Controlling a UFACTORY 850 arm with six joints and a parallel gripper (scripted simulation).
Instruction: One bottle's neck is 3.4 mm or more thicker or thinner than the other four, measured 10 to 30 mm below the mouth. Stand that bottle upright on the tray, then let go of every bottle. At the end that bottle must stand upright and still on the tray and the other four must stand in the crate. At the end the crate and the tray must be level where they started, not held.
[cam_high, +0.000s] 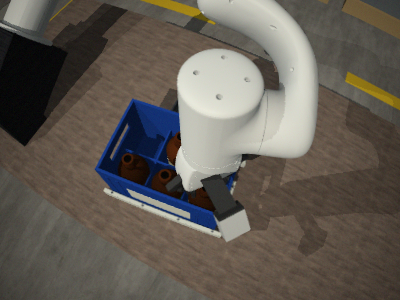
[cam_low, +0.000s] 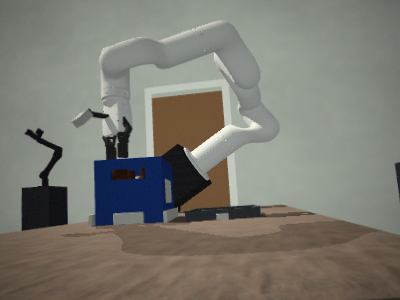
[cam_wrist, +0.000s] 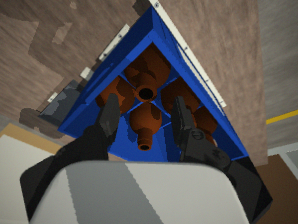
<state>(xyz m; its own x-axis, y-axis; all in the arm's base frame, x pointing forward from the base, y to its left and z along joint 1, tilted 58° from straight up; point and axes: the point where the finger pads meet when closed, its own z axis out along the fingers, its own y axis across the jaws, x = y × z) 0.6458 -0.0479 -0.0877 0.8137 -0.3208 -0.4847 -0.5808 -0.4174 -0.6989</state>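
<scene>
My hand is 11 cm above the blue crate, 9 cm past it and 3 cm to the right of it. Also, from my hand: dark grey tray (29 cm to the left, 19 cm below, 9 cm behind).
</scene>
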